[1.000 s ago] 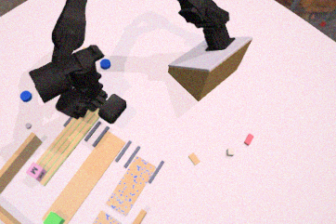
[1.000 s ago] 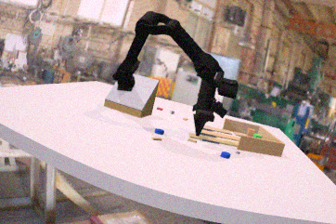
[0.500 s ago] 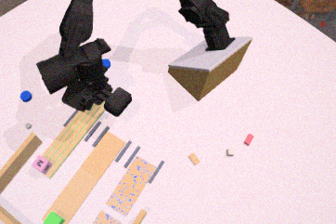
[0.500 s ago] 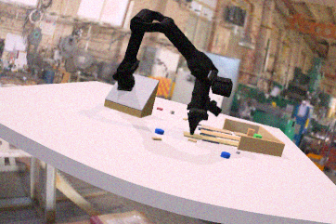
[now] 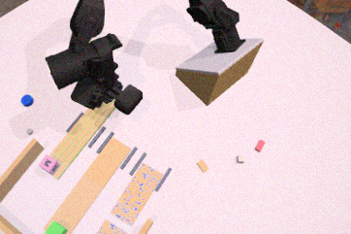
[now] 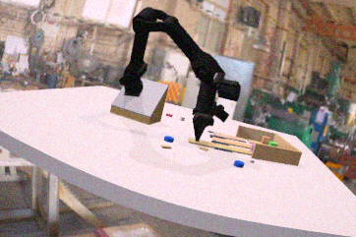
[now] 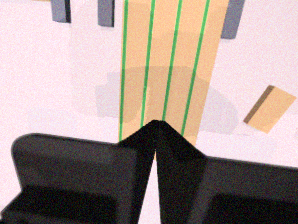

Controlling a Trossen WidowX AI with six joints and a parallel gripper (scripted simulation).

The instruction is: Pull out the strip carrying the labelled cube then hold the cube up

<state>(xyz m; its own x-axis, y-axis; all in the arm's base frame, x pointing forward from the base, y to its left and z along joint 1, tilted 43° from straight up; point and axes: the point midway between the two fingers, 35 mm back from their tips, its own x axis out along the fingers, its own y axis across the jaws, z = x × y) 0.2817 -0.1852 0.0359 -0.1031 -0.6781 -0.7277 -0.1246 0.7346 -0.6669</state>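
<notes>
My gripper tip is 10 cm short of the strip and 1 cm to the right of it.
</notes>
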